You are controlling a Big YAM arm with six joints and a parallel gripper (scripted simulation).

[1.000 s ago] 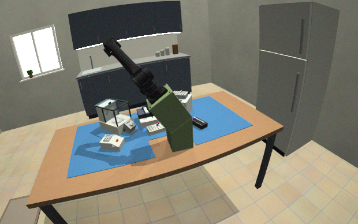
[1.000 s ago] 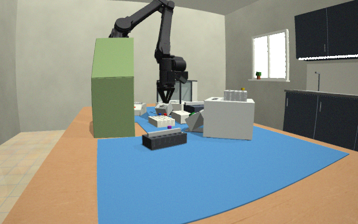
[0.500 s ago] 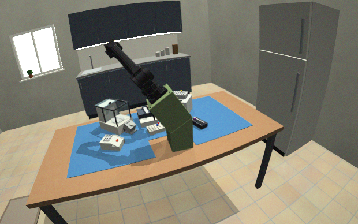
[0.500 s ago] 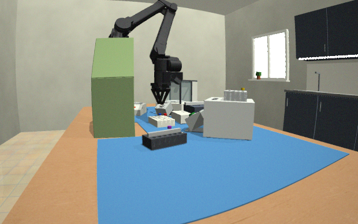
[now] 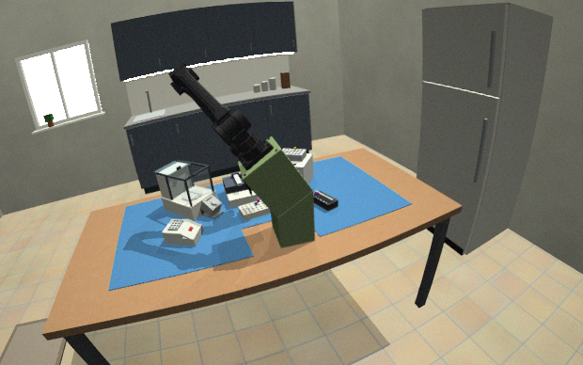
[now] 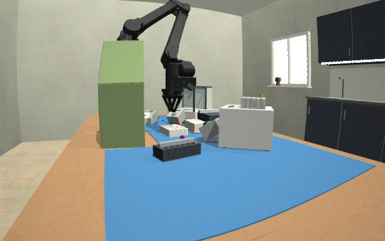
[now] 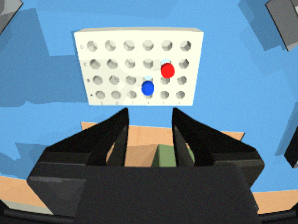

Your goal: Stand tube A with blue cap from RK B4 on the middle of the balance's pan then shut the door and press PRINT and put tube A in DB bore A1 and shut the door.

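Now: the tube rack RK 9 cm below my hand, 1 cm to the left of it and 1 cm ahead of it. From my hand the other things lie so: dark spectrophotometer (20 cm ahead, 4 cm to the left, 4 cm below); magnet block (30 cm to the right, 8 cm below, 7 cm behind); white round key (19 cm to the left, 6 cm ahead, 4 cm below).
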